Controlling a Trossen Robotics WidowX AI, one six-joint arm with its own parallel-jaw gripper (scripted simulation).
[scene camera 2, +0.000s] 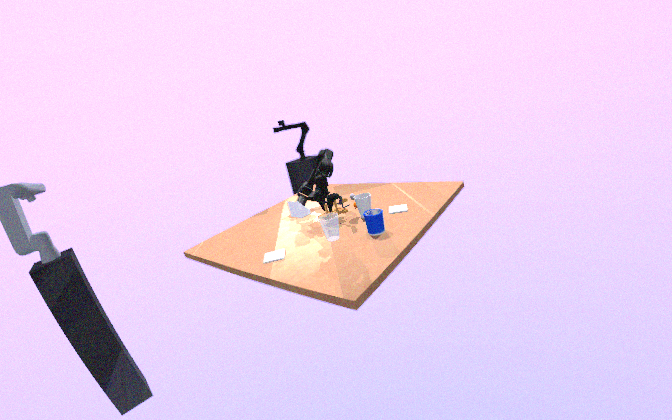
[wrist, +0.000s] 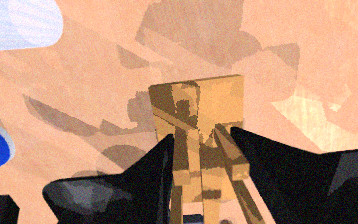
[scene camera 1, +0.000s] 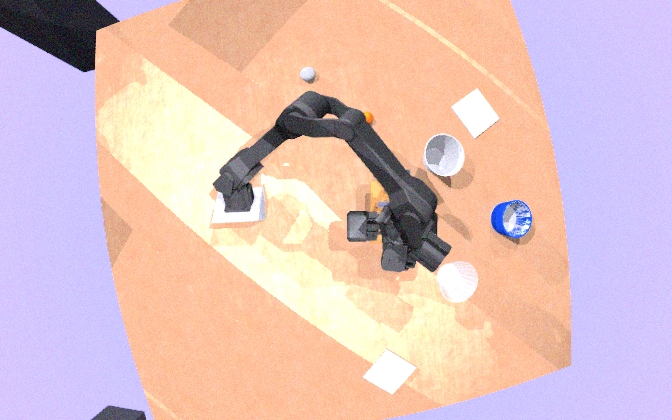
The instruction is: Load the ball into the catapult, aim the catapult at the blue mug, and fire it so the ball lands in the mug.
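Observation:
There's a white cup here, and a wooden catapult as well. The gripper's in the scene too, and you'd also see it in the wrist view.

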